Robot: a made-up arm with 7 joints.
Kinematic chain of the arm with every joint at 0, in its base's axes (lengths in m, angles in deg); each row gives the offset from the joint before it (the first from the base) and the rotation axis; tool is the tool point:
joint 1: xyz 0 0 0.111 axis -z
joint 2: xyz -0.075 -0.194 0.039 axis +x
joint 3: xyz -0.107 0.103 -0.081 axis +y
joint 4: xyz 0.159 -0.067 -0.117 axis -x
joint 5: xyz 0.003 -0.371 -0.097 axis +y
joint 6: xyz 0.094 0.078 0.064 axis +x
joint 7: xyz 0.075 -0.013 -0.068 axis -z
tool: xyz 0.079 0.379 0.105
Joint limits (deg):
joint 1: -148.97..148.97
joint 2: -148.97..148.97
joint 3: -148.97..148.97
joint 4: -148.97..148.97
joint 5: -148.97..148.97
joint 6: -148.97..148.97
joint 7: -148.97..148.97
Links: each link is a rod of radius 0.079 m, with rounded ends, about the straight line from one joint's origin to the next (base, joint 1, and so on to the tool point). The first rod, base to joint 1, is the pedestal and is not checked.
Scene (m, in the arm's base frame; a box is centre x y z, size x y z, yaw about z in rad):
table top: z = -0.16
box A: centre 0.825 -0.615 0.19 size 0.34 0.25 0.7 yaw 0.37
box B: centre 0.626 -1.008 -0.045 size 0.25 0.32 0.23 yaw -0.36
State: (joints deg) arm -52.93 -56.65 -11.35 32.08 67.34 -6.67 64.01
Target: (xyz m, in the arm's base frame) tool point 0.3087 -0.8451 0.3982
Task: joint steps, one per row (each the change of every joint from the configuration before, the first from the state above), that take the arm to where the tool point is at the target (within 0.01 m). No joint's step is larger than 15 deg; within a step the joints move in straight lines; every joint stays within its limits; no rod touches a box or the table.
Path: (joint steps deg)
1: 10.78 -2.05 -2.87 11.68 2.42 -1.34 9.67
2: 10.78 -2.05 -2.87 11.68 2.42 -1.35 9.66
3: 10.78 -2.05 -2.87 11.68 2.42 -1.34 9.67
4: 1.79 -0.45 6.69 -7.52 4.42 -0.35 -11.26
5: 1.80 -0.44 6.70 -7.51 4.42 -0.35 -11.27
6: 1.79 -0.45 6.69 -7.52 4.43 -0.35 -11.26

